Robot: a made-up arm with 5 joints. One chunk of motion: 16 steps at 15 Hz.
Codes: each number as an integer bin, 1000 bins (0 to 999) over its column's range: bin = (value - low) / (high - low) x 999, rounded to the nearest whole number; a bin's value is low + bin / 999 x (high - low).
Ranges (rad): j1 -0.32..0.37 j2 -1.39..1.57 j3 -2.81..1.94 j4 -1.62..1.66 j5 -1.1..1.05
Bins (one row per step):
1: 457 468 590 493 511
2: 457 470 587 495 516
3: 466 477 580 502 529
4: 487 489 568 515 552
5: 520 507 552 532 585
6: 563 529 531 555 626
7: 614 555 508 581 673
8: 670 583 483 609 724
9: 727 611 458 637 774
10: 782 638 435 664 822
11: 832 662 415 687 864
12: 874 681 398 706 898
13: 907 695 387 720 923
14: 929 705 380 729 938
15: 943 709 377 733 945
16: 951 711 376 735 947
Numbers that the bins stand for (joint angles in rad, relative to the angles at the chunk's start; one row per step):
1: -0.0044 -0.0033 -0.0047 -0.0013 -0.0003
2: -0.0044 0.0026 -0.0190 0.0052 0.0105
3: 0.0019 0.0233 -0.0522 0.0282 0.0385
4: 0.0164 0.0589 -0.1093 0.0709 0.0880
5: 0.0392 0.1122 -0.1854 0.1267 0.1590
6: 0.0689 0.1774 -0.2852 0.2022 0.2472
7: 0.1041 0.2544 -0.3946 0.2876 0.3484
8: 0.1428 0.3374 -0.5135 0.3795 0.4582
9: 0.1821 0.4204 -0.6323 0.4715 0.5658
10: 0.2201 0.5004 -0.7417 0.5601 0.6691
11: 0.2547 0.5715 -0.8368 0.6356 0.7595
12: 0.2837 0.6278 -0.9176 0.6980 0.8326
13: 0.3065 0.6693 -0.9699 0.7440 0.8864
14: 0.3217 0.6989 -1.0032 0.7735 0.9187
15: 0.3313 0.7107 -1.0175 0.7866 0.9338
16: 0.3368 0.7167 -1.0222 0.7932 0.9381

